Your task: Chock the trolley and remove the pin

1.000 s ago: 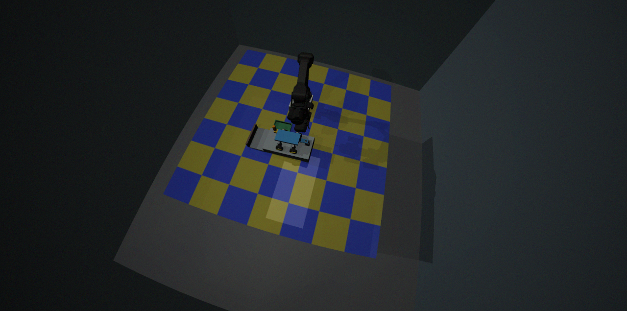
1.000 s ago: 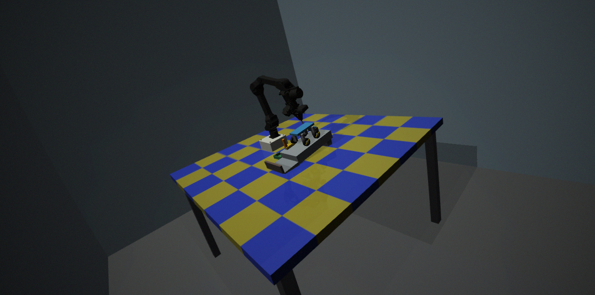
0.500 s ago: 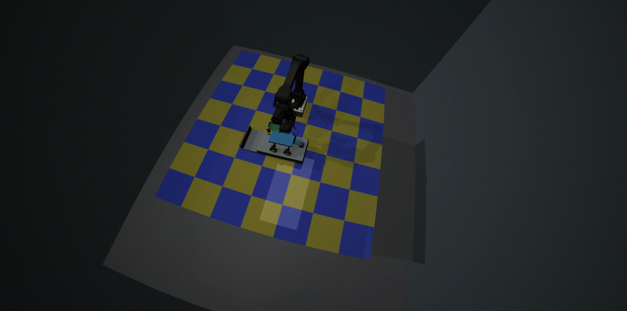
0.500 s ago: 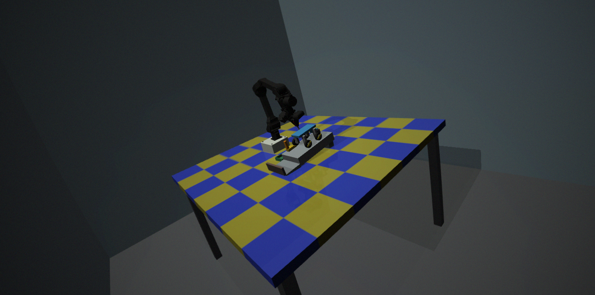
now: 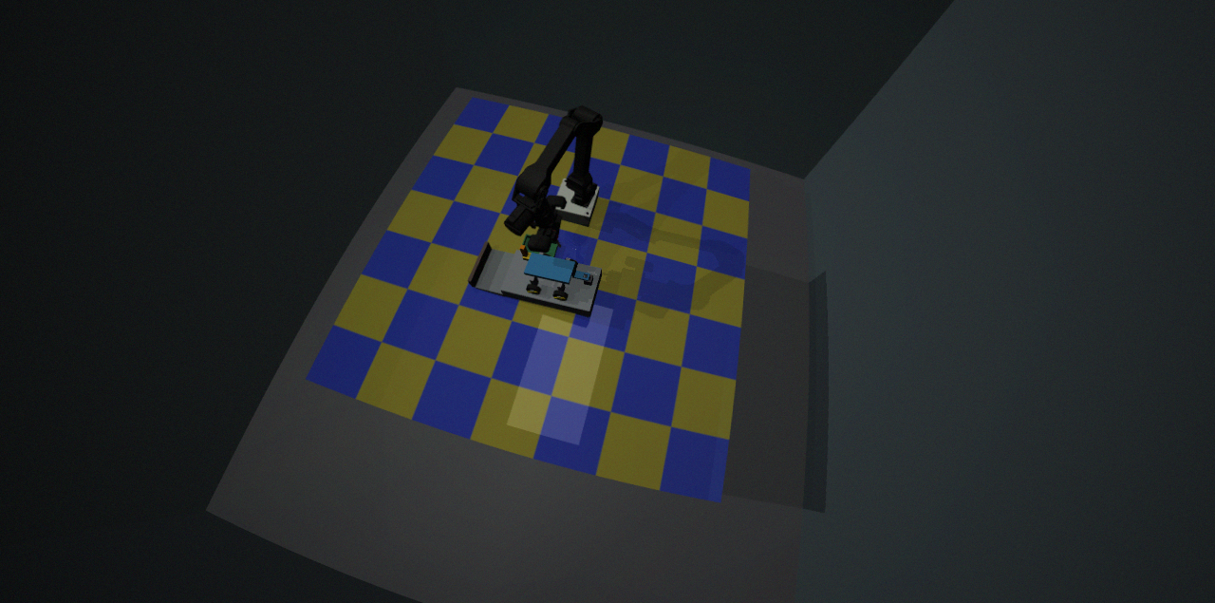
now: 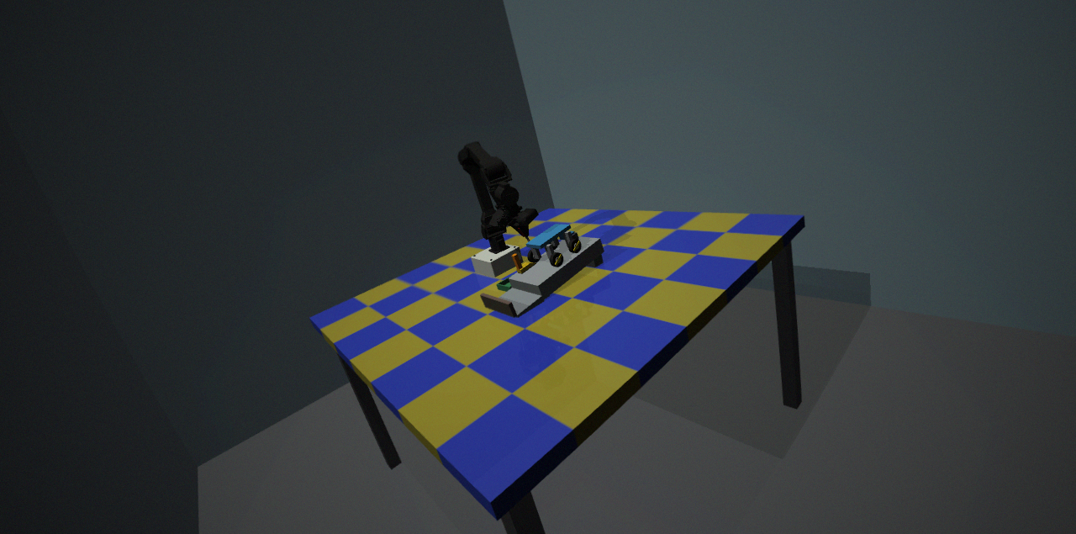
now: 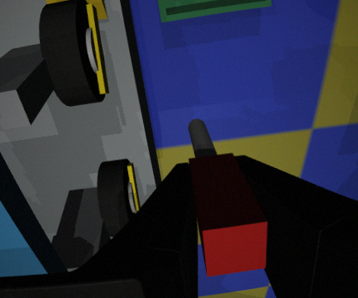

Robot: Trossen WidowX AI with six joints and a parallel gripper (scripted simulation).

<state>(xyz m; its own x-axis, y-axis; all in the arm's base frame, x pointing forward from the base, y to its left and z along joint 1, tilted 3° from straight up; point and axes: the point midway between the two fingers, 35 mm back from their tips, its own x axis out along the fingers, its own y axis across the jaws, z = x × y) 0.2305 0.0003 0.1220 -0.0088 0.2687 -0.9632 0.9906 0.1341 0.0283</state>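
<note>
My gripper tip is 16 cm above the green tray, 7 cm to the left of it and 1 cm past it. Also, from my gripper tip: yellow chock (6 cm to the right, 6 cm below, 6 cm ahead); blue trolley (10 cm ahead, 4 cm below, 3 cm to the left); red-headed stop pin (right at my gripper tip).
</note>
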